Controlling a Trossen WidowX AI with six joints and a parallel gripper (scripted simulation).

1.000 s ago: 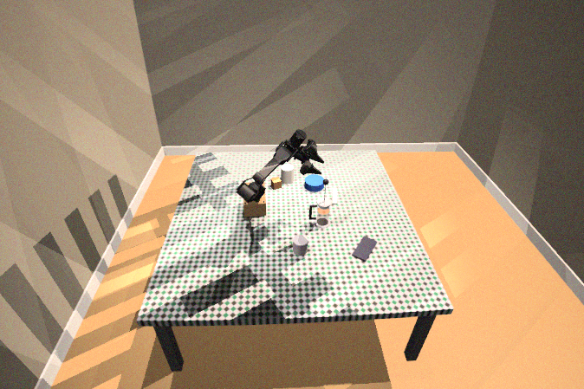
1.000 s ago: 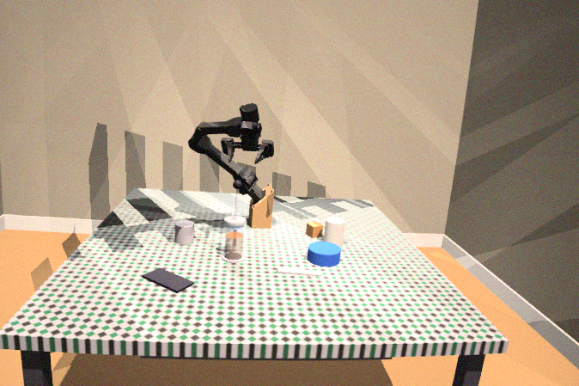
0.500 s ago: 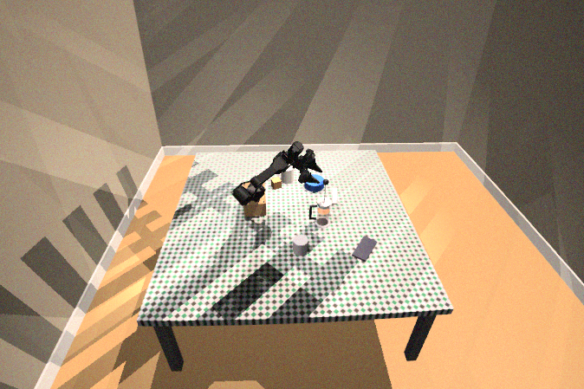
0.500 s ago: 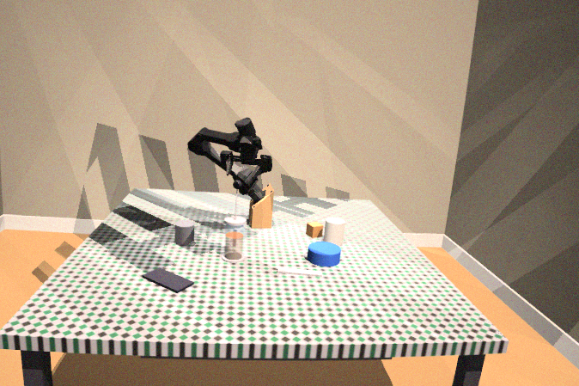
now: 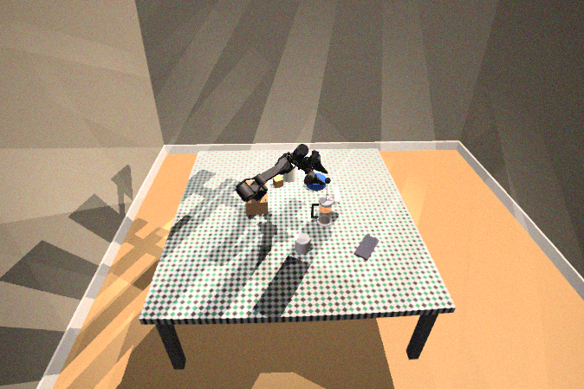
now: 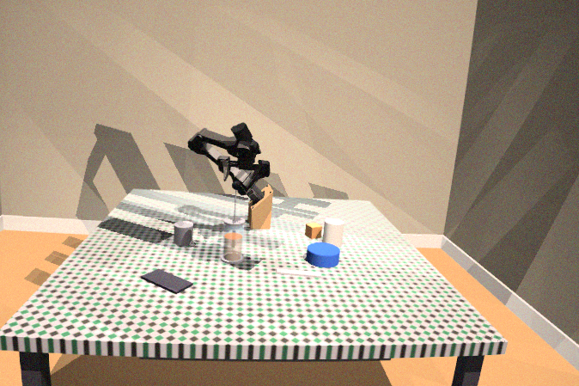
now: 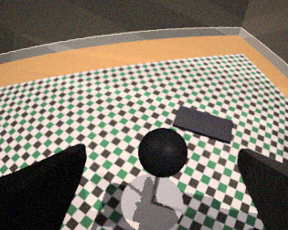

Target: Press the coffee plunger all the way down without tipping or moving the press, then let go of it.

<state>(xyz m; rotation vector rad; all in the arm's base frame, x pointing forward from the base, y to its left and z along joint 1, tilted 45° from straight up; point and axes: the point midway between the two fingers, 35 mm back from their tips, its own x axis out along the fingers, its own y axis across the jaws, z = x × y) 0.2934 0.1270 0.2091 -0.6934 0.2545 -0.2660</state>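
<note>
Right now my gripper tip is 1 cm past the coffee press and 15 cm above it. The rest, counted from my gripper tip: grey mug: 10 cm behind, 20 cm to the right, 24 cm below; blue disc: 4 cm behind, 32 cm to the left, 26 cm below.
</note>
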